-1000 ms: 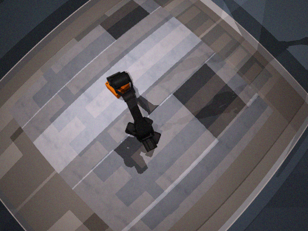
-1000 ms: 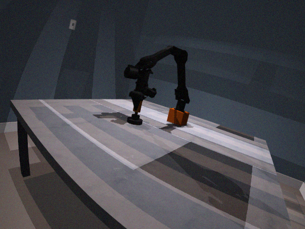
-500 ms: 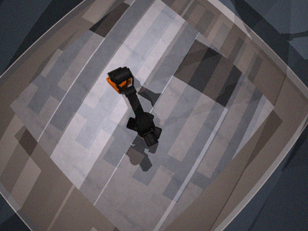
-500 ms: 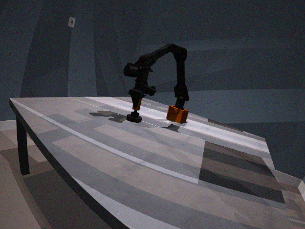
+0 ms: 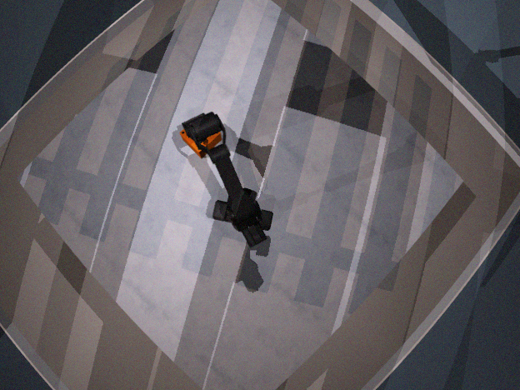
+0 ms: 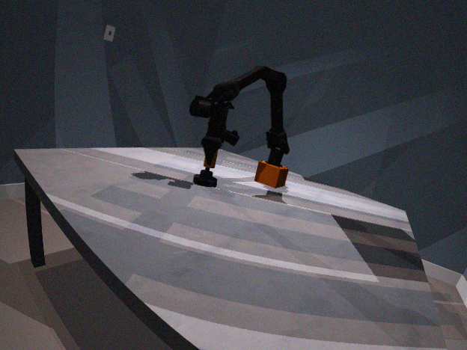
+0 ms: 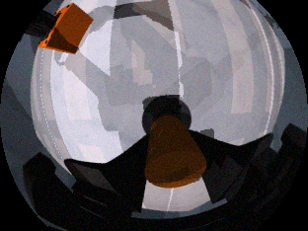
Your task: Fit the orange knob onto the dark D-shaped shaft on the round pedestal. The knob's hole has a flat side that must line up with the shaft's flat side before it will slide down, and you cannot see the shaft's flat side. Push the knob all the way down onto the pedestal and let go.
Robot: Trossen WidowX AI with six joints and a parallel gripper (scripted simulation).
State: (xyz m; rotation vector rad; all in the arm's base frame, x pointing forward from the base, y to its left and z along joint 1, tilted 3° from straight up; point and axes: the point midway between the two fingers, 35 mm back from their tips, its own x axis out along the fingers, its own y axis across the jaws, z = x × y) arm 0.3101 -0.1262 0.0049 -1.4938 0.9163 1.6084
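The orange knob is 20 mm above my gripper tip. From my gripper tip the other things lie so: dark round pedestal 40 mm below.
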